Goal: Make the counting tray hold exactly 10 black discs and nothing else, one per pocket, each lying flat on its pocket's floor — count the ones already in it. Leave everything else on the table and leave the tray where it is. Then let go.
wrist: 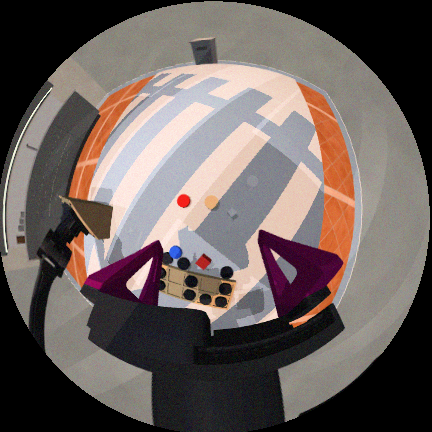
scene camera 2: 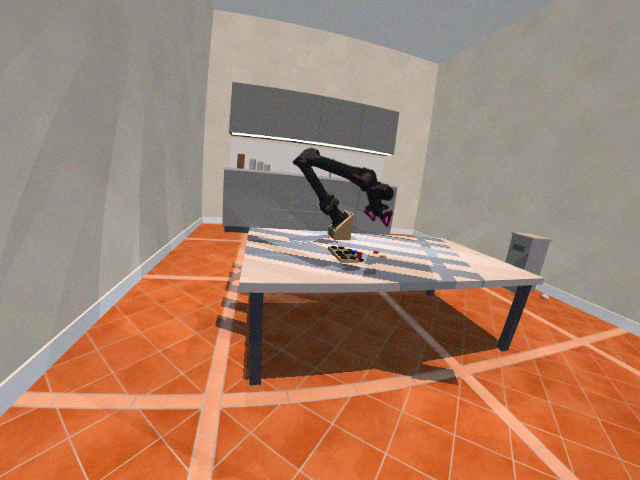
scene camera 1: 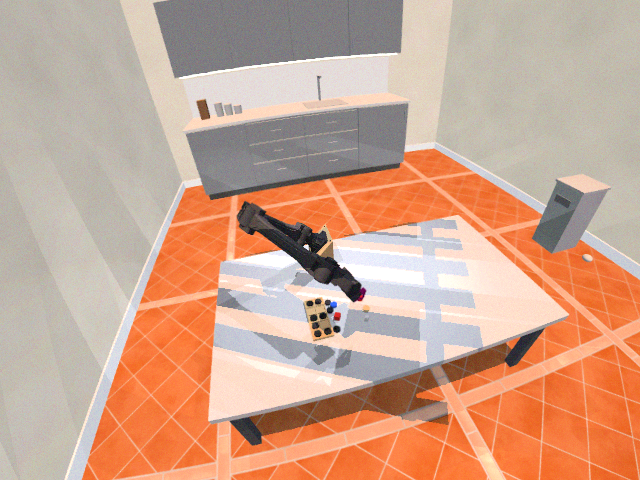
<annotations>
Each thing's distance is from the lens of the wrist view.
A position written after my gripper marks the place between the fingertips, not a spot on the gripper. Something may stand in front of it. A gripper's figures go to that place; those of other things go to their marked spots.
my gripper [wrist: 208, 240]: 0.12 m
counting tray [wrist: 174, 279]: 0.35 m
</annotations>
